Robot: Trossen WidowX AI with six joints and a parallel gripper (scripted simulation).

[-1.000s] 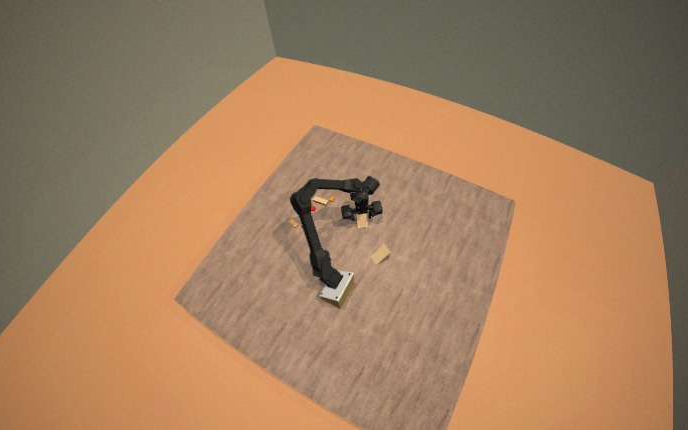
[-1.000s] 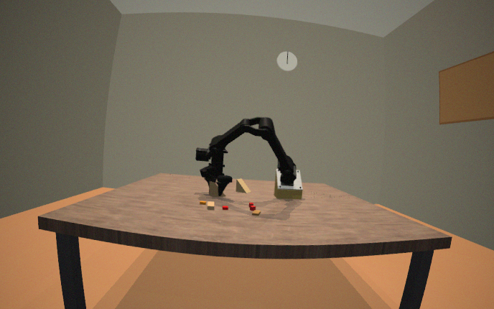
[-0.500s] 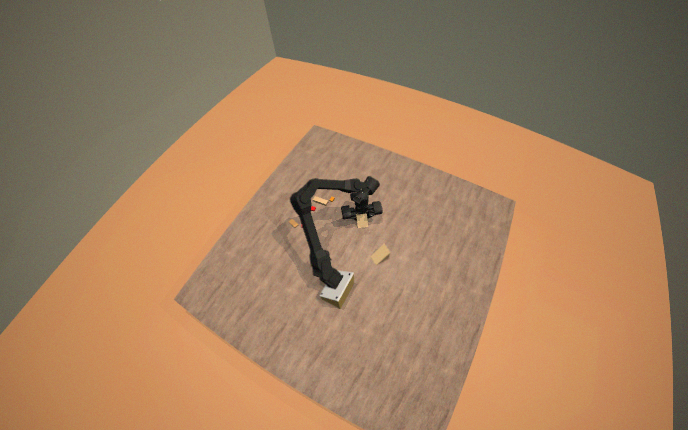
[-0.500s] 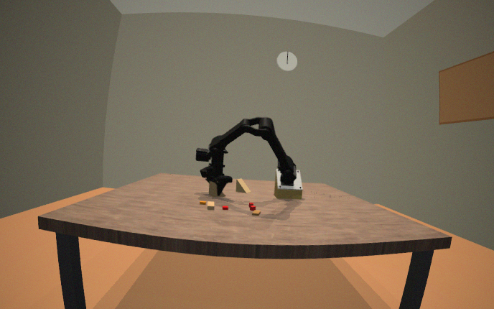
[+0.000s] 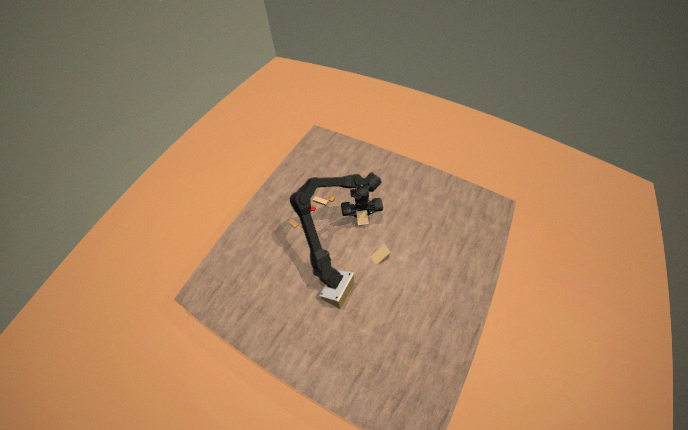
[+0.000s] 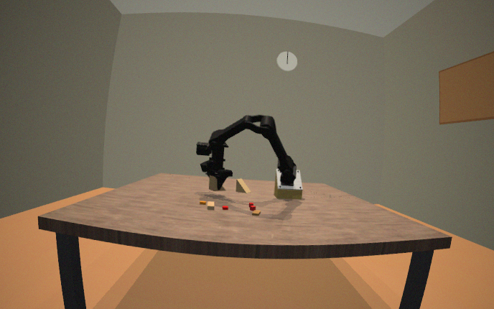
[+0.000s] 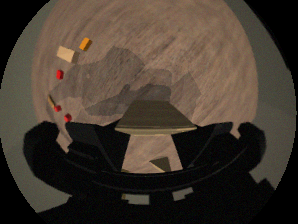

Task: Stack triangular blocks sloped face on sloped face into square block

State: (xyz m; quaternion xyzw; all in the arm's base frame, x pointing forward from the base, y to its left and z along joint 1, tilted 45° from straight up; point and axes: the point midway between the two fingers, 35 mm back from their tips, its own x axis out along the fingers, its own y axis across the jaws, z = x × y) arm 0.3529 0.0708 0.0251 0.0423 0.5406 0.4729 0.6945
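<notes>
Right now my gripper tip is 10 mm below the triangular block and 10 mm short of it. Round my gripper tip: orange piece 190 mm to the left, 30 mm below, 30 mm ahead.
</notes>
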